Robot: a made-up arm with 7 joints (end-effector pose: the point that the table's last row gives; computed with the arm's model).
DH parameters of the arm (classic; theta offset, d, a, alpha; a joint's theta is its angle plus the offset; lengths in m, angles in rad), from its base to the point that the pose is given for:
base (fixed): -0.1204 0 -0.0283 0
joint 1: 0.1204 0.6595 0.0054 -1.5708
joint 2: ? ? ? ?
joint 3: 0 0.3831 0.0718 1.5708
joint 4: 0 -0.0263 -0.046 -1.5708
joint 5: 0 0.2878 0.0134 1.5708
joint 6: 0 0.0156 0.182 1.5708
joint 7: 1.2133 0 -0.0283 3.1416
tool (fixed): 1.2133 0.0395 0 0
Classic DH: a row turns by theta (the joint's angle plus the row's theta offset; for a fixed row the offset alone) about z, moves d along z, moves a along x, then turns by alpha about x.
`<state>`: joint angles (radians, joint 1 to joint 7).
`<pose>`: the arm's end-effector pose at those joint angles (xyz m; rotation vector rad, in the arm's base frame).
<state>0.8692 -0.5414 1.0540 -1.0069 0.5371 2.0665 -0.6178</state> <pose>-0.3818 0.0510 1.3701 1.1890 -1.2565 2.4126</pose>
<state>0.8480 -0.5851 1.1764 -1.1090 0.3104 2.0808 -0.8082</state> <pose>-0.4527 0.0527 1.3175 -0.7477 1.5350 -2.6190</pose>
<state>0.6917 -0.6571 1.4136 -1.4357 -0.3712 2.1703 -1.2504</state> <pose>-0.5722 0.1400 1.1386 0.7454 1.4501 -2.1302</pose>
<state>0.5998 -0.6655 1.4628 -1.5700 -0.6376 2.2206 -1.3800</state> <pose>-0.5753 0.2029 1.0640 1.1926 1.2327 -1.8857</pose>
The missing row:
joint 2: 0 0.0097 0.0052 1.5708
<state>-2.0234 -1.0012 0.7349 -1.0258 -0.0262 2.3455 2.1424</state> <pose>0.4039 0.3722 1.2725 0.2818 -2.4935 -1.4392</pose>
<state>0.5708 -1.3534 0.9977 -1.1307 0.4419 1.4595 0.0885</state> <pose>-0.7297 0.0545 1.0213 0.1589 -1.3561 1.7073</pose>
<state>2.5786 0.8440 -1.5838 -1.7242 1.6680 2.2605 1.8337</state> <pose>0.0821 0.5051 0.9756 0.7575 0.6728 -1.1885</pose>
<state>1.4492 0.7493 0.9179 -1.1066 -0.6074 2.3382 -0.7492</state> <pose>-0.2925 0.6105 1.0676 0.6904 -0.8199 2.8159</pose>
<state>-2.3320 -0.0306 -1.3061 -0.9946 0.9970 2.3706 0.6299</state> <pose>-0.2549 0.2420 1.3707 1.3259 1.3146 1.3460</pose>
